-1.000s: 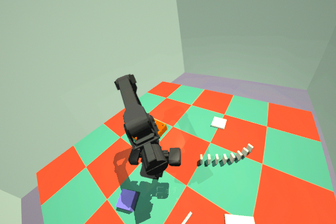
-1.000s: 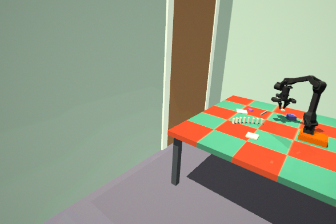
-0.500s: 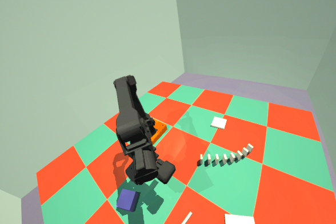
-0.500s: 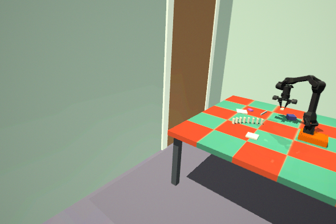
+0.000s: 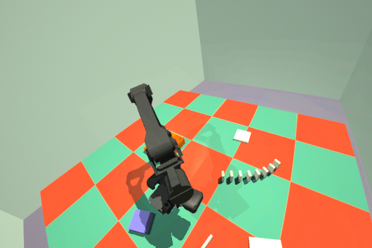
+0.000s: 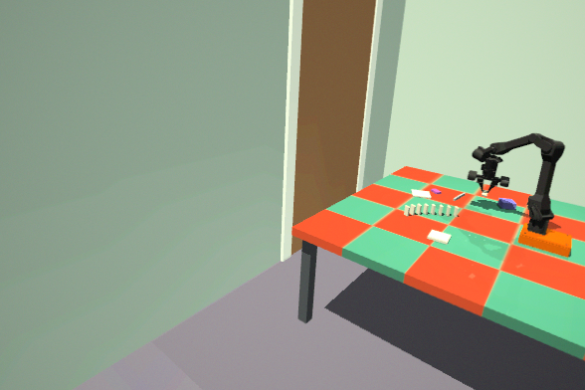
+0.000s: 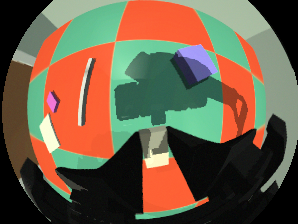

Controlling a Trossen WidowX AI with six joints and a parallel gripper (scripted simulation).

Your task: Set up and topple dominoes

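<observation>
My gripper tip is now 130 mm short of the thin stick, 60 mm to the left of it and 80 mm above it. The rest, counted from my gripper tip: purple block 100 mm behind, 120 mm to the right, 70 mm below; then white card 60 mm ahead, 500 mm to the left, 80 mm below; then small purple piece 250 mm ahead, 50 mm to the right, 80 mm below.
</observation>
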